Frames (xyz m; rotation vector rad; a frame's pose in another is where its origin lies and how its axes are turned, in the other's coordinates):
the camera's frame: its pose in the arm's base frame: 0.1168 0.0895 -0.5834 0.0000 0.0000 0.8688
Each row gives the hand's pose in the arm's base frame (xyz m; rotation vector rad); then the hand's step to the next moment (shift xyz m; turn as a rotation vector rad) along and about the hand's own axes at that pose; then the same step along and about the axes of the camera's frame.
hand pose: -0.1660 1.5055 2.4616 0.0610 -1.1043 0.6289
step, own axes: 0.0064 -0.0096 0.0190 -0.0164 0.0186 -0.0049
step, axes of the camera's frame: -0.0146 -0.0009 0.0167 0.0009 0.0141 -0.0209
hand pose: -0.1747 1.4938 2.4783 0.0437 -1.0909 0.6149
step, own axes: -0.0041 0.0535 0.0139 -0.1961 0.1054 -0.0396
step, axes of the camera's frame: 0.0042 0.0542 -0.0107 -0.0417 0.0702 -0.2109
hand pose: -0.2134 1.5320 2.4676 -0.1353 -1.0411 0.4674
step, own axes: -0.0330 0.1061 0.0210 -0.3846 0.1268 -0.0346
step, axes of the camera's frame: 0.0181 0.0997 -0.0502 -0.1478 0.0977 -0.3658
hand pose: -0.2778 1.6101 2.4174 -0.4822 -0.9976 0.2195
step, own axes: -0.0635 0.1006 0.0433 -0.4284 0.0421 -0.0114
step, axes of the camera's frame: 0.0148 0.0994 -0.0770 -0.2422 0.0785 -0.3473
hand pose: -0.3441 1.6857 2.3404 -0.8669 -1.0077 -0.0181
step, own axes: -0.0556 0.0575 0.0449 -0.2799 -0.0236 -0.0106
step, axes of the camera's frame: 0.0094 0.0625 -0.0665 -0.1976 0.0411 -0.1957
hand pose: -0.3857 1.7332 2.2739 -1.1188 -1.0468 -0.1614
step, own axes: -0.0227 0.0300 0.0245 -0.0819 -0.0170 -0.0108
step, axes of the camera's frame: 0.0131 0.0237 -0.0358 -0.0670 0.0059 -0.0509
